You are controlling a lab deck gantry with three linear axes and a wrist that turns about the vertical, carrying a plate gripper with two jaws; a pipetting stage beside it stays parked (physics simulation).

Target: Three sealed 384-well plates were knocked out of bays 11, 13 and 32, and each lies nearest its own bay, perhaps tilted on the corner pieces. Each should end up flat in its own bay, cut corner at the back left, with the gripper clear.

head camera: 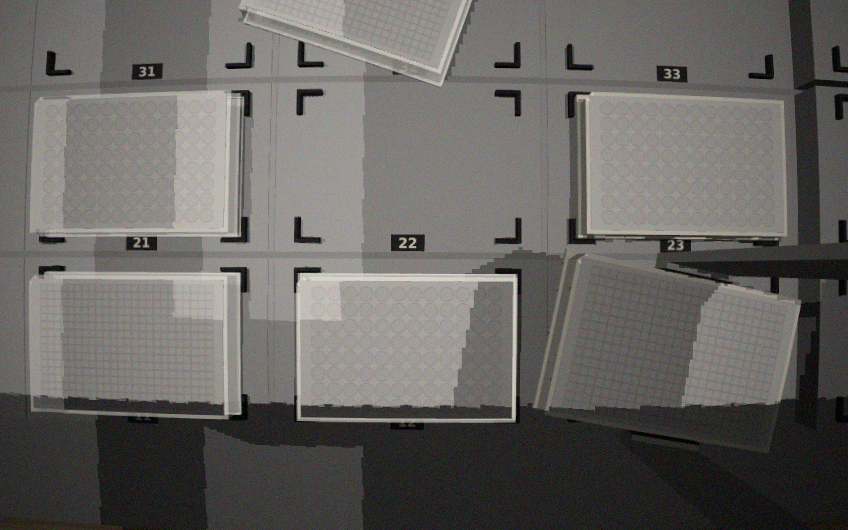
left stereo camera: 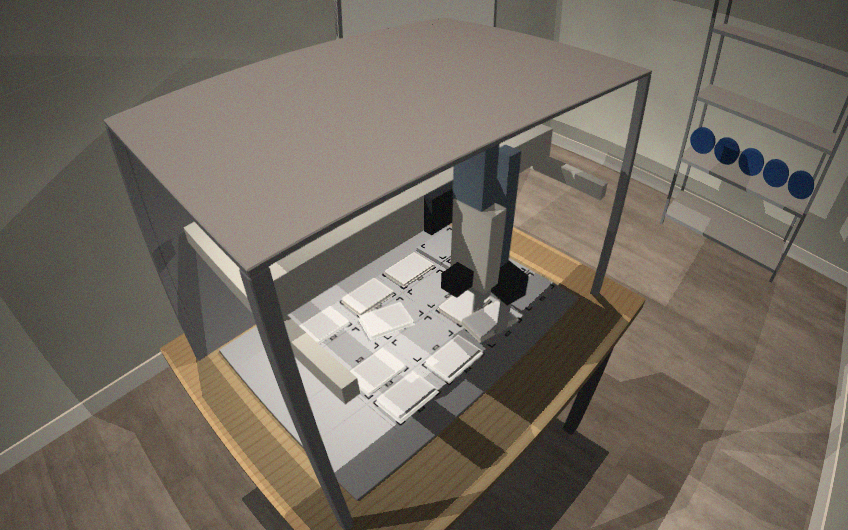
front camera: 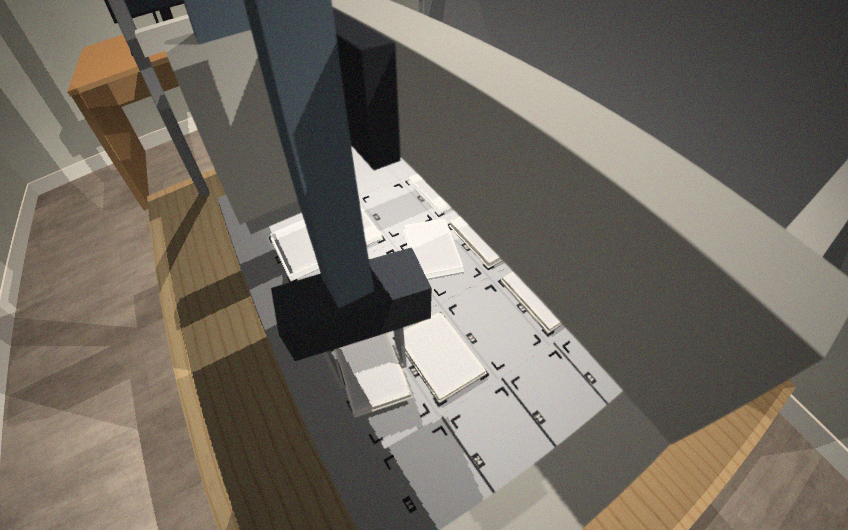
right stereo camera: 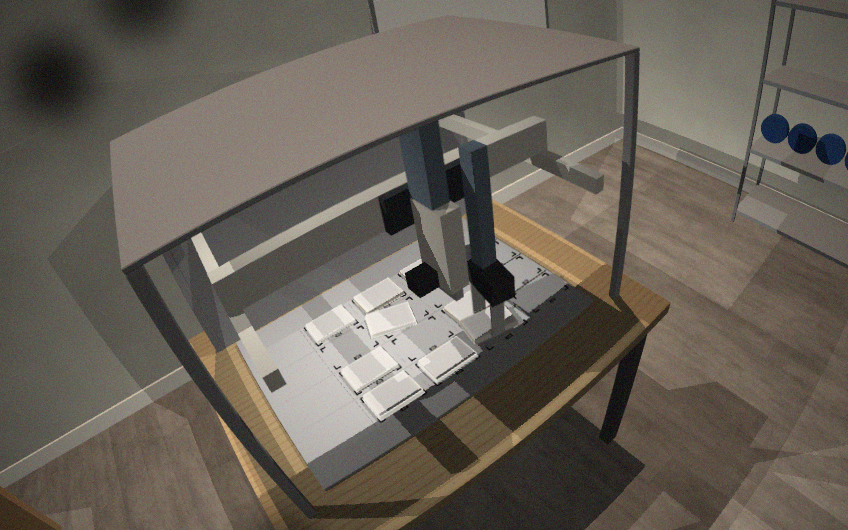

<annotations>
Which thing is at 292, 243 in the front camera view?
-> A plate.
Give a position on a bay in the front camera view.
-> At 580, 359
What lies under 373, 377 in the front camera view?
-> A plate.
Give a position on a plate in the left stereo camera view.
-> At 393, 318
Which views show the gripper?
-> The head camera view, the left stereo camera view, the front camera view and the right stereo camera view: all of them.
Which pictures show the plate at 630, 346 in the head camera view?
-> The head camera view, the left stereo camera view, the front camera view and the right stereo camera view: all of them.
</annotations>
